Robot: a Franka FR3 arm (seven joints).
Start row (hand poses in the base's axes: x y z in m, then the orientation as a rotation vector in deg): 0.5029, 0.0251, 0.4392, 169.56, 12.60, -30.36
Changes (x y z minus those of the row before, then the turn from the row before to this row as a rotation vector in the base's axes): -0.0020, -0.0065, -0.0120, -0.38, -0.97, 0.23; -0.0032, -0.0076, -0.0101, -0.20, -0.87, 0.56; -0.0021, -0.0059, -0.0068, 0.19, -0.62, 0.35; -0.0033, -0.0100, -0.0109, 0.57, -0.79, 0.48; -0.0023, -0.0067, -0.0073, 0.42, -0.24, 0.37; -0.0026, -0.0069, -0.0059, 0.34, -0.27, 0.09; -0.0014, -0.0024, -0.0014, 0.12, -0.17, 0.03; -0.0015, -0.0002, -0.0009, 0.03, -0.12, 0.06; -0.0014, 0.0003, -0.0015, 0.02, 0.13, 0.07; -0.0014, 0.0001, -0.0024, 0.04, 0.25, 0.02; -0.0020, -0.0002, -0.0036, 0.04, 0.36, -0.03; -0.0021, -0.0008, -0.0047, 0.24, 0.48, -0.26; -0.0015, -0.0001, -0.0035, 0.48, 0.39, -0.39
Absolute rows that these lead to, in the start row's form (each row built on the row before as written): 0.5009, 0.0186, 0.4272, 169.32, 12.71, -28.87; 0.4977, 0.0110, 0.4171, 169.14, 13.37, -27.50; 0.4956, 0.0051, 0.4103, 169.34, 13.87, -26.54; 0.4923, -0.0049, 0.3994, 169.89, 14.66, -25.31; 0.4900, -0.0116, 0.3921, 170.24, 15.30, -24.91; 0.4874, -0.0185, 0.3862, 170.58, 15.51, -24.49; 0.4860, -0.0209, 0.3848, 170.71, 15.57, -24.23; 0.4845, -0.0211, 0.3839, 170.74, 15.66, -24.04; 0.4831, -0.0208, 0.3824, 170.72, 15.78, -24.23; 0.4817, -0.0207, 0.3800, 170.72, 15.85, -24.60; 0.4797, -0.0209, 0.3764, 170.72, 15.85, -25.14; 0.4776, -0.0217, 0.3717, 170.96, 15.58, -25.89; 0.4761, -0.0218, 0.3682, 171.47, 15.18, -26.52
